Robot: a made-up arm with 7 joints.
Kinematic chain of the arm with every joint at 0, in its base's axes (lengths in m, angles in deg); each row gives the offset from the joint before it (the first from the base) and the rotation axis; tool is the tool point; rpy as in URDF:
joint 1: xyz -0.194 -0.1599 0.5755 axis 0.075 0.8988 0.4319
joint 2: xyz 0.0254 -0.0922 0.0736 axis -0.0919 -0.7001 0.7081
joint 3: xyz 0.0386 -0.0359 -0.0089 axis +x
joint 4: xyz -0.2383 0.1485 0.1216 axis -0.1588 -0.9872 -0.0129
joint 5: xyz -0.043 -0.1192 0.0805 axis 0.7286 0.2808 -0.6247
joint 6: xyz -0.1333 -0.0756 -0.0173 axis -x
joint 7: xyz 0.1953 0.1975 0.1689 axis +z
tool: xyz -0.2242 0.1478 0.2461 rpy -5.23 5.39 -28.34
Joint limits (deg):
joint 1: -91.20..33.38
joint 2: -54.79..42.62
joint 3: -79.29..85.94
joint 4: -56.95..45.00
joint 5: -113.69..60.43
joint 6: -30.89..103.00
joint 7: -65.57..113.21
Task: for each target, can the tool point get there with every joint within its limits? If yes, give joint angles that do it. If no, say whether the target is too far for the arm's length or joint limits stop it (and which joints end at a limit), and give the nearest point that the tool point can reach.
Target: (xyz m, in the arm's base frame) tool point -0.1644 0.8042 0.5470
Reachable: no: joint limits stop it (at a limit: joint 1, joint 4, joint 6) | nearest point -0.1824 0.6680 0.5519 | short by 0.137 m
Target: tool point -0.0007 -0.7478 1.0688
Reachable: yes | joints 23.83 -25.30 61.31 -36.25 6.13 9.90 31.11
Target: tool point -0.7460 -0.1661 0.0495
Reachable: yes | joints -61.76 5.80 68.70 6.02 -97.06 2.47 26.20
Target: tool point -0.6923 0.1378 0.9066
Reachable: yes | joints -69.37 -23.75 49.02 19.49 29.41 61.45 -12.92
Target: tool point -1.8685 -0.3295 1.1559
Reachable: no: too far | nearest point -1.1314 -0.2500 0.9029 | short by 0.783 m
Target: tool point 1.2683 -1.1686 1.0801
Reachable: no: too far | nearest point 0.4126 -0.7734 0.8052 | short by 0.982 m
